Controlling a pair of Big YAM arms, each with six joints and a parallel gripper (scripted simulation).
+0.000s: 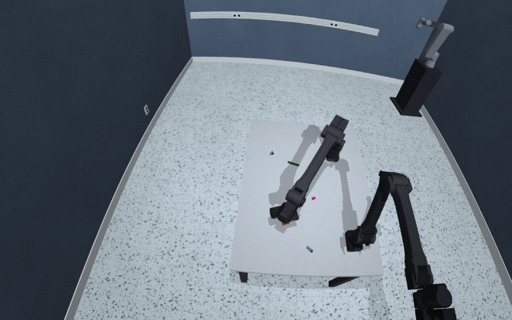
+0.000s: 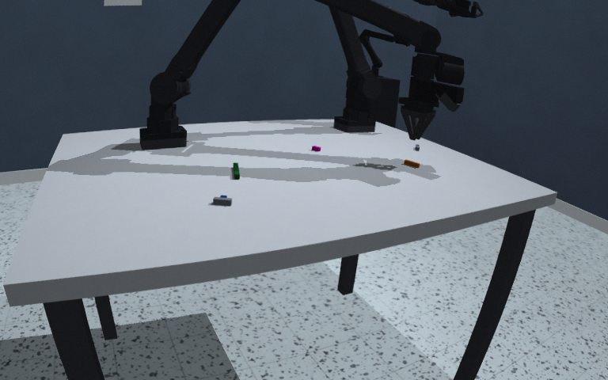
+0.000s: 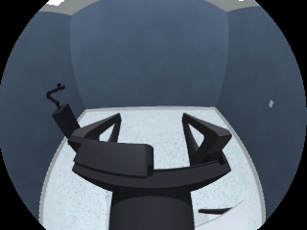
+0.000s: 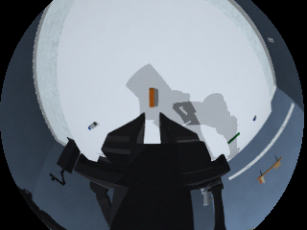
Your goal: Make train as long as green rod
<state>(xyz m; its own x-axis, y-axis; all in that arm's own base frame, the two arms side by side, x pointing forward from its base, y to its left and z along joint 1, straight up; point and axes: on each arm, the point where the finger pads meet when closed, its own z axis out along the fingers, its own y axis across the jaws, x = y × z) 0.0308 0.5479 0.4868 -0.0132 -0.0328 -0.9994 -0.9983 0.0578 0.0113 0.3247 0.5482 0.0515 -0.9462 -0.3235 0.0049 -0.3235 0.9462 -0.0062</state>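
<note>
The orange rod is 70 mm below my right hand. The rest, counted from my right hand: magenta rod 190 mm behind, 160 mm to the right, 70 mm below; then green rod 430 mm to the right, 90 mm behind, 70 mm below.
</note>
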